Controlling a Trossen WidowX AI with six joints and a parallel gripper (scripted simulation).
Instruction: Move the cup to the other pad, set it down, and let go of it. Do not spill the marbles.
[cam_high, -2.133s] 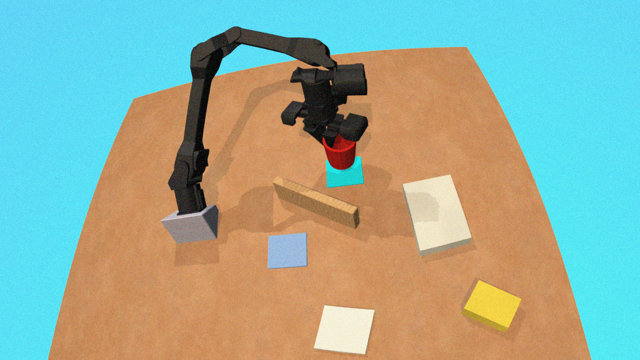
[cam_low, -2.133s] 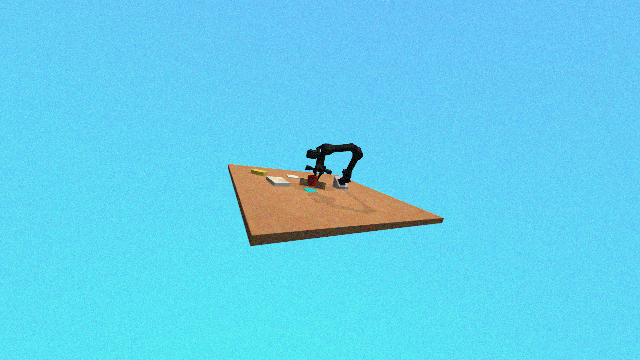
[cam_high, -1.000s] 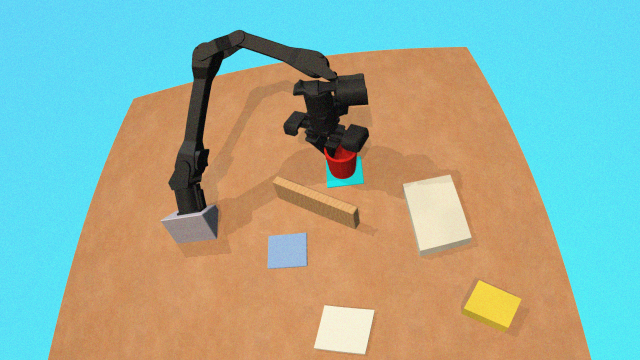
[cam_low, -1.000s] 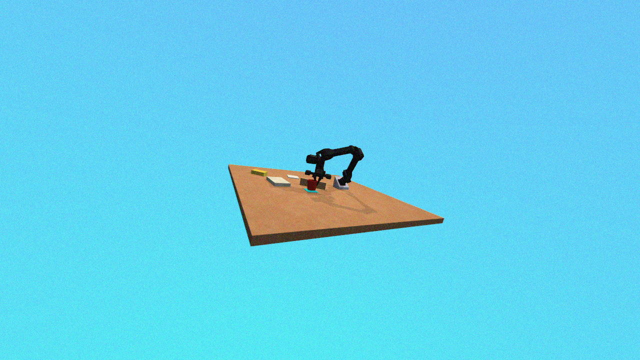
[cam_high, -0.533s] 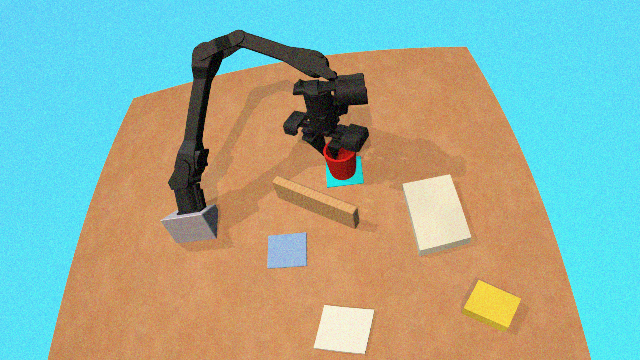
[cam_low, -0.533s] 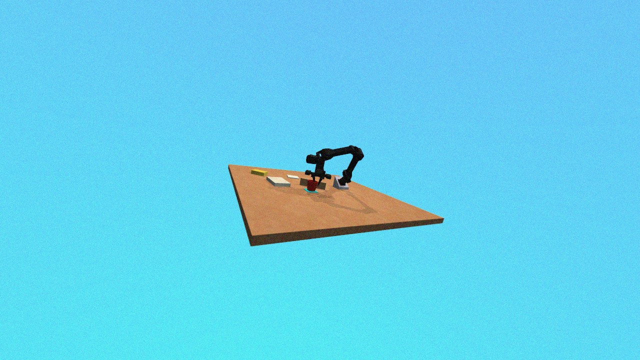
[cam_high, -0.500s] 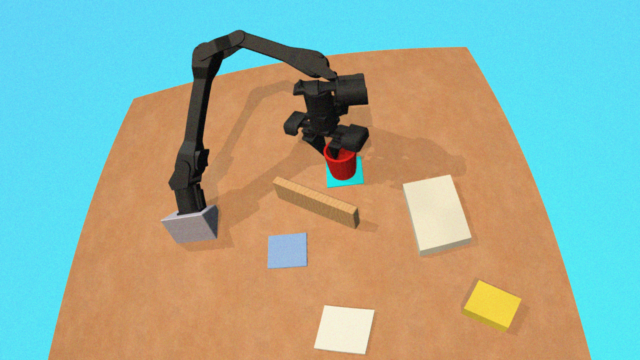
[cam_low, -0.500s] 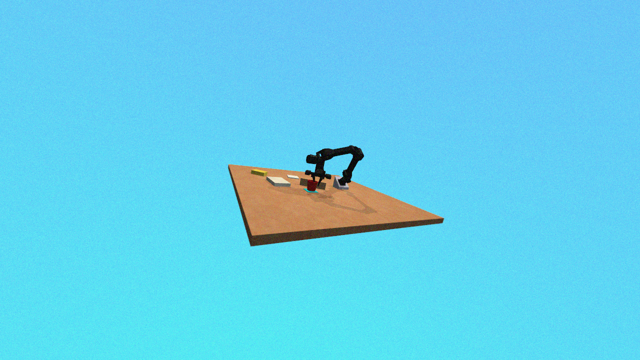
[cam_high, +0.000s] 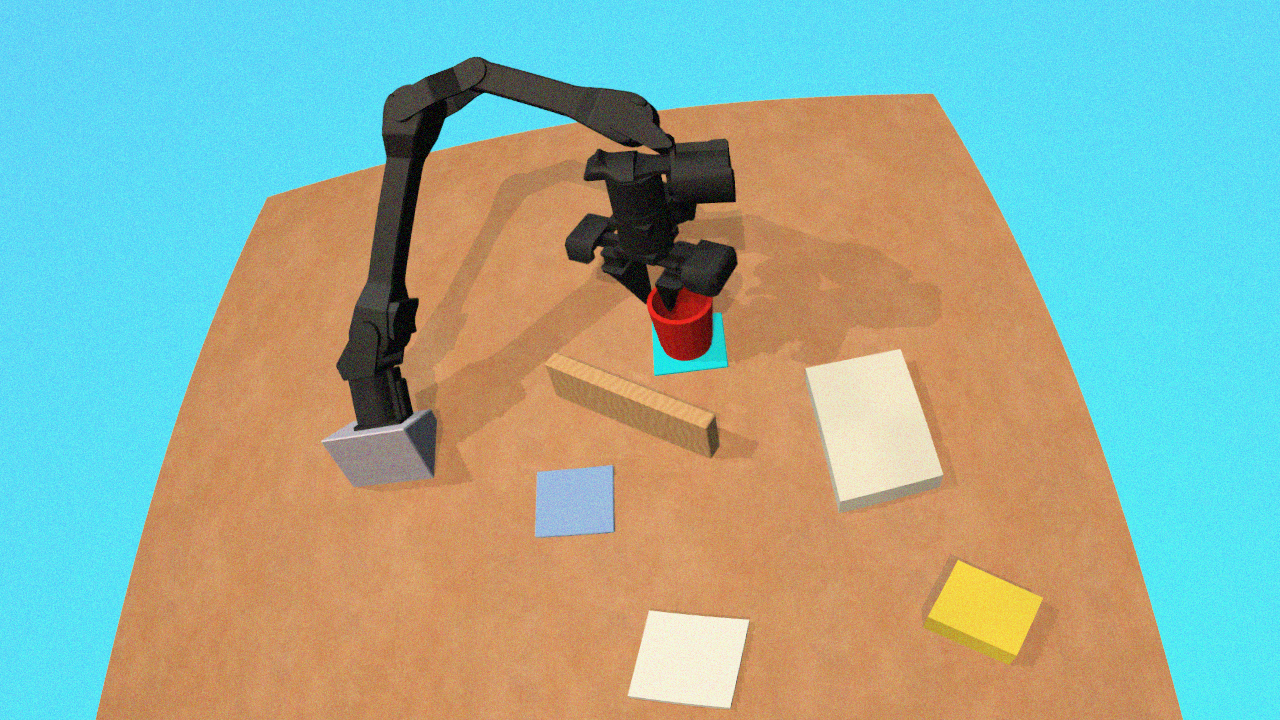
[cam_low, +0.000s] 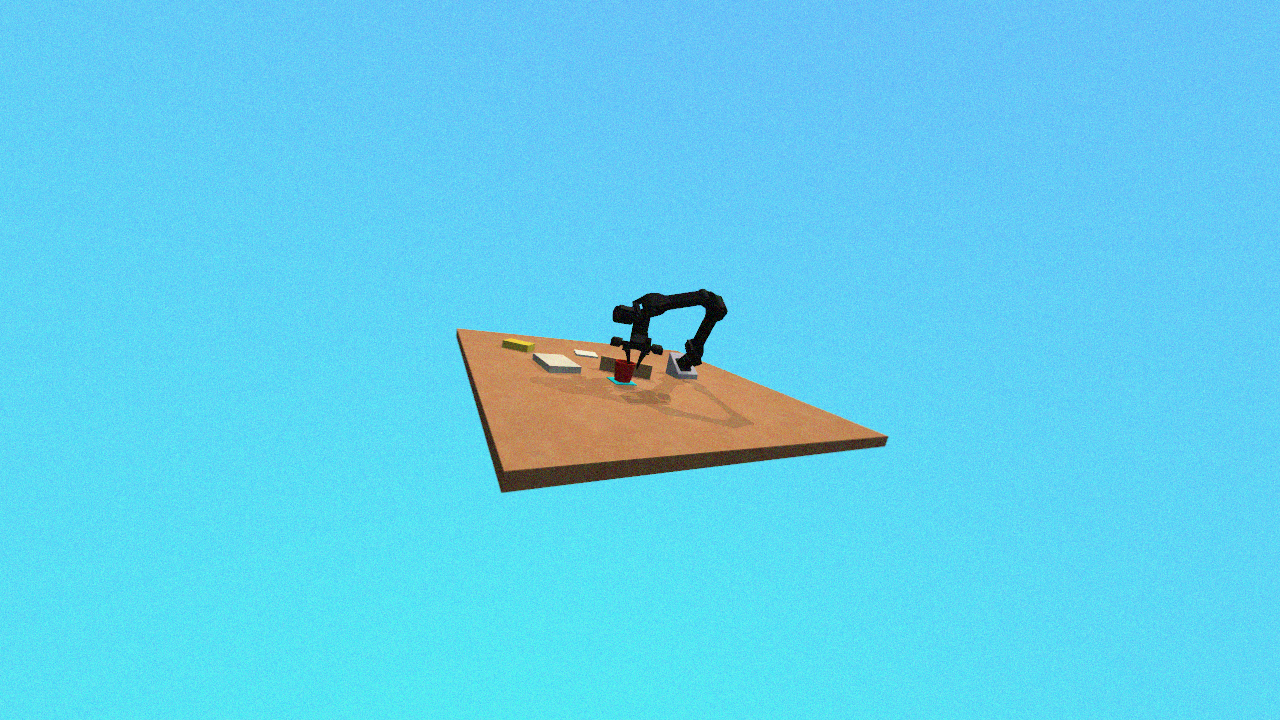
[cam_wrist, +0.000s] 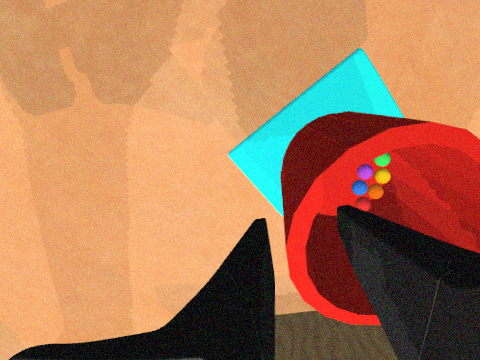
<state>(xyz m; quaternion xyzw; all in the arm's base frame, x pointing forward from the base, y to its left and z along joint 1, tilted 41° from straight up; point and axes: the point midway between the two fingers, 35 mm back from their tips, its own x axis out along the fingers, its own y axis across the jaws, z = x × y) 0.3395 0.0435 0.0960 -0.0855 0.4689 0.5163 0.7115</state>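
Right now the red cup is 2 cm to the right of my gripper tip, 2 cm below it and 2 cm ahead of it. Also, from my gripper tip: blue pad: 21 cm to the right, 13 cm behind, 6 cm below; cyan pad: 6 cm below, 2 cm to the right, 2 cm ahead; wooden bar: 11 cm to the right, 5 cm behind, 4 cm below.
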